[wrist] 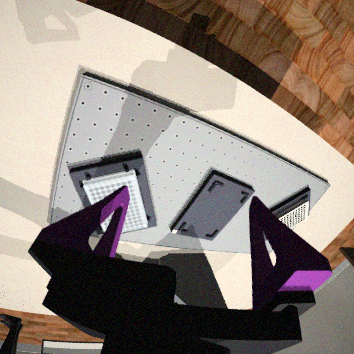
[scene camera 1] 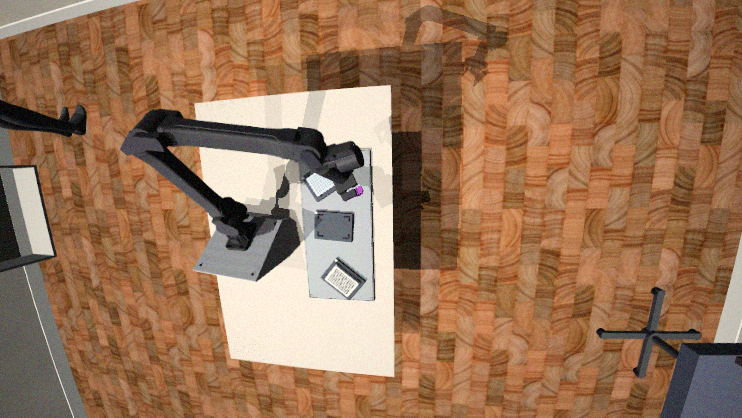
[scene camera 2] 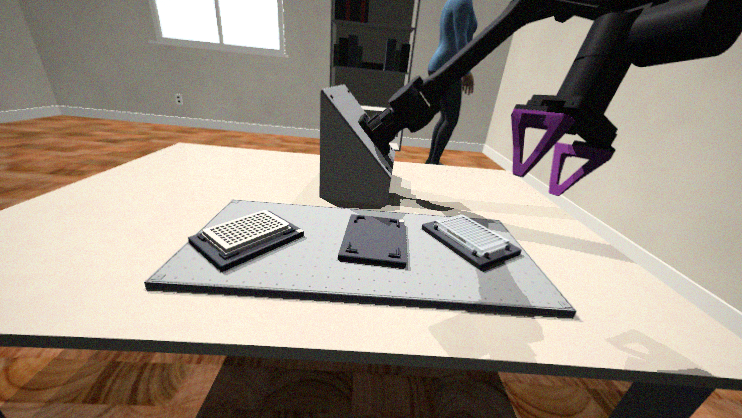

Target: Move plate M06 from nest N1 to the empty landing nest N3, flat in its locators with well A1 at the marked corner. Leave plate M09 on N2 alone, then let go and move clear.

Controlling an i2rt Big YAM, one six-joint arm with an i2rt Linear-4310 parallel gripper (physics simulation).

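A clear-white plate (scene camera 1: pixel 317 184) (scene camera 2: pixel 471 234) (wrist: pixel 107 186) rests on one dark nest (scene camera 2: pixel 482 263) (wrist: pixel 147 187). A cream plate (scene camera 1: pixel 342 279) (scene camera 2: pixel 246 230) (wrist: pixel 295 216) rests on the nest at the opposite end. No labels are readable, so I cannot tell which plate is M06 or M09. The middle nest (scene camera 1: pixel 334 226) (scene camera 2: pixel 374 239) (wrist: pixel 214 205) is empty, with corner locators and a small pale mark at one corner; it matches N3. My gripper (scene camera 1: pixel 354 192) (scene camera 2: pixel 537 183) (wrist: pixel 188 196) is open and empty, high above the board, near the clear-white plate's end. In the wrist view a finger hides part of that plate.
The nests stand on a grey perforated board (scene camera 1: pixel 340 253) (scene camera 2: pixel 311 277) (wrist: pixel 165 140) on a cream table (scene camera 1: pixel 290 332) (scene camera 2: pixel 103 249) (wrist: pixel 30 100). The arm's wedge-shaped base (scene camera 1: pixel 228 257) (scene camera 2: pixel 353 171) stands behind the board. A person (scene camera 2: pixel 446 103) stands beyond the table.
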